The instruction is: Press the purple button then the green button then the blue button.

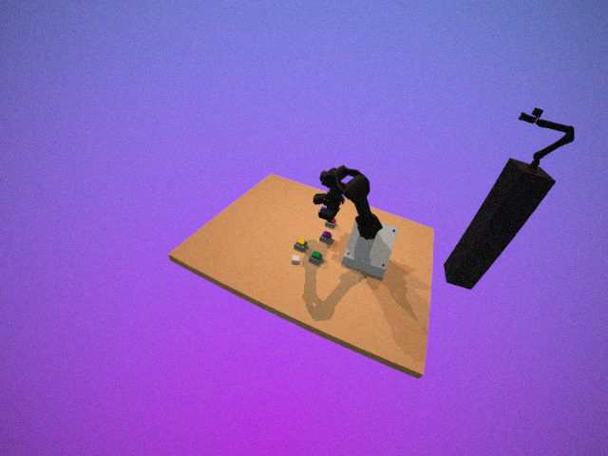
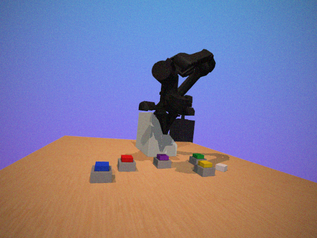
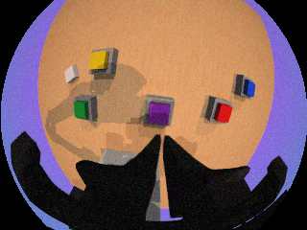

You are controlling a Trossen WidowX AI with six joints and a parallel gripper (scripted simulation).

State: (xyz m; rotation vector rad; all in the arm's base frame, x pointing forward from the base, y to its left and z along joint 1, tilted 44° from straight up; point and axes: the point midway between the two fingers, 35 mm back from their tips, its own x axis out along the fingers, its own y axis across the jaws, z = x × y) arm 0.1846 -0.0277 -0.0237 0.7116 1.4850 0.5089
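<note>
Right now my gripper tip is 10 mm short of the green button, 160 mm to the right of it and 80 mm above it. Also, from my gripper tip: yellow button 90 mm ahead, 100 mm to the left, 80 mm below; red button 120 mm to the right, 80 mm below; purple button 80 mm below.
</note>
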